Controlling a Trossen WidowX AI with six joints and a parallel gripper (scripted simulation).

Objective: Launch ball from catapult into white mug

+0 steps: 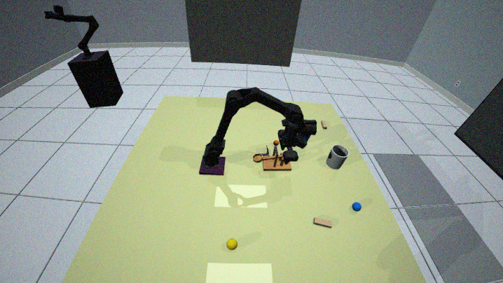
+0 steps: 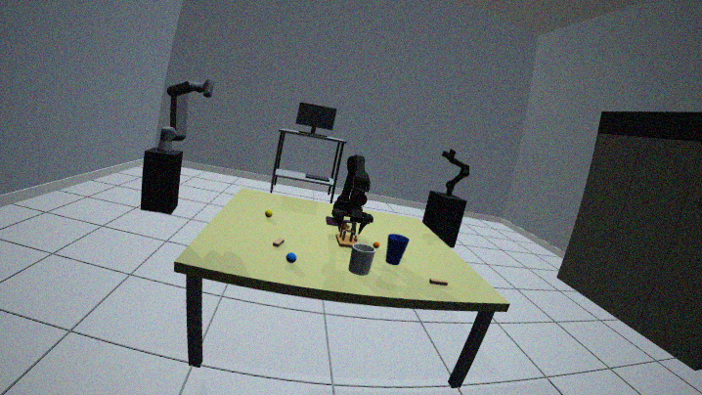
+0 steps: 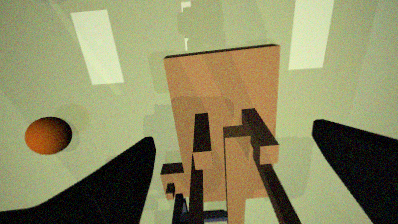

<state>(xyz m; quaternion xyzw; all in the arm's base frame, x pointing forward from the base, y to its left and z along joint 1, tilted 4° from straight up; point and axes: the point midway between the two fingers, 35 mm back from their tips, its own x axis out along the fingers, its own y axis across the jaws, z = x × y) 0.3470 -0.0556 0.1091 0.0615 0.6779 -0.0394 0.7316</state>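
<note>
Now: gripper tip 10 mm short of the orange ball, 150 mm to the right of it and 40 mm above it. Round my gripper tip: wooden catapult 60 mm behind, 30 mm to the left, 10 mm below; then white mug 290 mm ahead, 40 mm to the right, 30 mm below; then blue cup 180 mm ahead, 160 mm to the left, 30 mm below.
</note>
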